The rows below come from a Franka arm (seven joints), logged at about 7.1 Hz.
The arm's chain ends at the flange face. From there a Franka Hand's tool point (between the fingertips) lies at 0.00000 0.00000 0.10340 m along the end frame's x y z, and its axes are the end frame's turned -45 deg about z.
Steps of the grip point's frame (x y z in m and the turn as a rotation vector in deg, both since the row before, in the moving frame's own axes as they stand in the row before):
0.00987, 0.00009, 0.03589, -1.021, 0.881, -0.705
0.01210, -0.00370, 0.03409, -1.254, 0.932, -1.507
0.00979, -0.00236, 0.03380, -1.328, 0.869, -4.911
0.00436, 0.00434, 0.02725, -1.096, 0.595, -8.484
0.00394, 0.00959, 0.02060, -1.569, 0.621, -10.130
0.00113, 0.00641, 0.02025, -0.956, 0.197, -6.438
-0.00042, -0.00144, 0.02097, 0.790, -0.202, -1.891
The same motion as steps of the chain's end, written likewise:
0.00461, -0.00708, 0.03592, -0.099, 1.345, -0.705
0.00315, -0.01155, 0.03413, -0.228, 1.546, -1.507
0.00243, -0.00906, 0.03384, -0.325, 1.554, -4.911
0.00395, -0.00049, 0.02727, -0.354, 1.196, -8.484
0.00668, 0.00304, 0.02064, -0.670, 1.549, -10.130
0.00381, 0.00285, 0.02026, -0.537, 0.815, -6.438
-0.00004, 0.00001, 0.02098, 0.416, -0.701, -1.891

